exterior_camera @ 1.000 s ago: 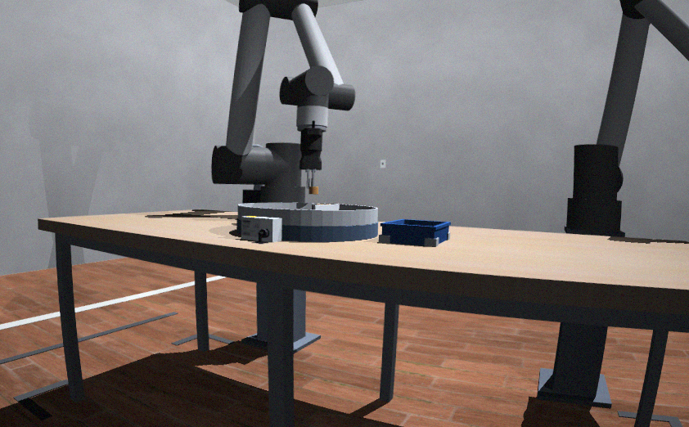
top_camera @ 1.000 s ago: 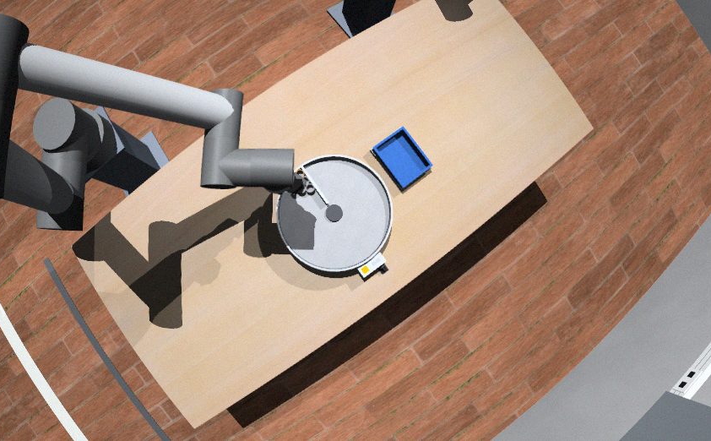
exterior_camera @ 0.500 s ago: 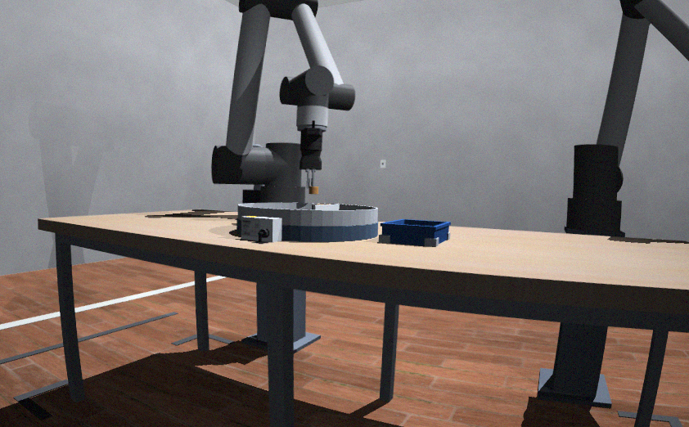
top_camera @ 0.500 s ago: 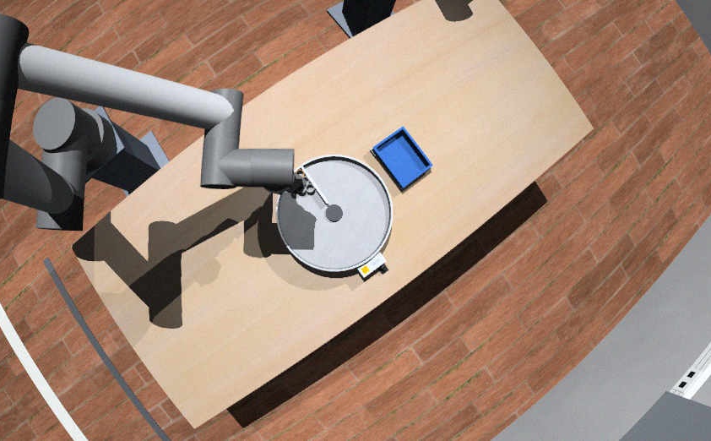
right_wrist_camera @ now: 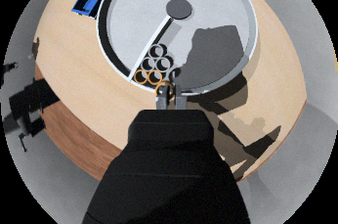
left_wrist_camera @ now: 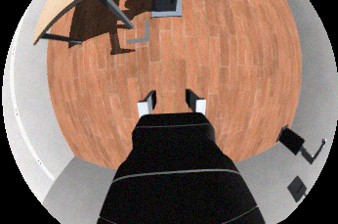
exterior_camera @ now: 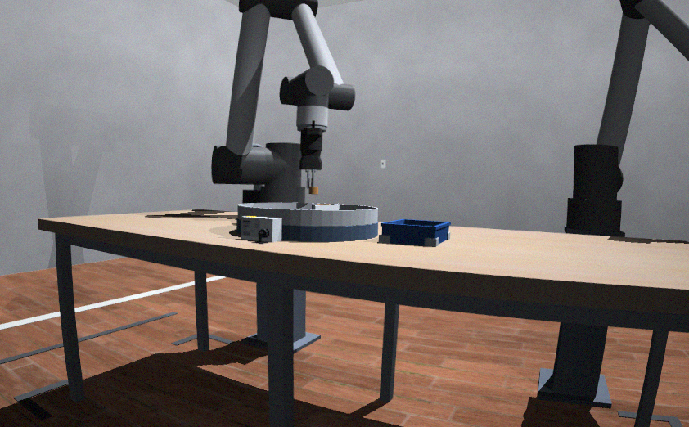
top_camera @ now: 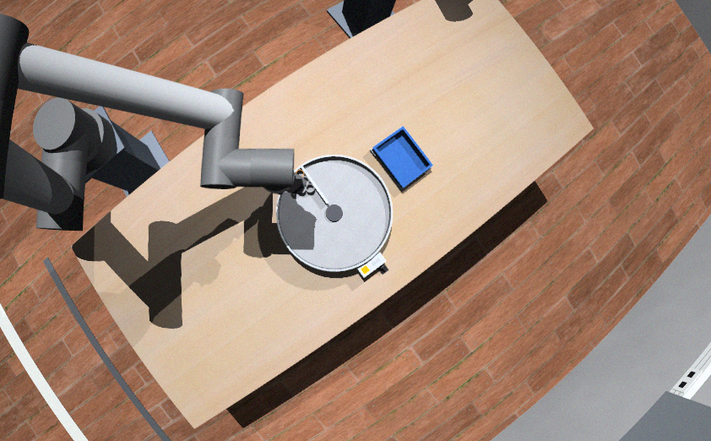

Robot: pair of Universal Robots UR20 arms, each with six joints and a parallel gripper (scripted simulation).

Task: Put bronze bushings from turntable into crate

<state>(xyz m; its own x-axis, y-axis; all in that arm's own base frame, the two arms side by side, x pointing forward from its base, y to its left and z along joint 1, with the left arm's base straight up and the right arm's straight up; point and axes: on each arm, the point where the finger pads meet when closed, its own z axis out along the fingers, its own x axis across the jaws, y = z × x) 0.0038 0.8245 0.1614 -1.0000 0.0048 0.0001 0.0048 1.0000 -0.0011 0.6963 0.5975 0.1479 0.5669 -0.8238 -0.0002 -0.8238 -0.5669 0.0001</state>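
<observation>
Right now the blue crate is 14 cm ahead of my right hand, 42 cm to the left of it and 12 cm below it. Round my right hand: turntable: 16 cm ahead, 9 cm to the left, 10 cm below.
</observation>
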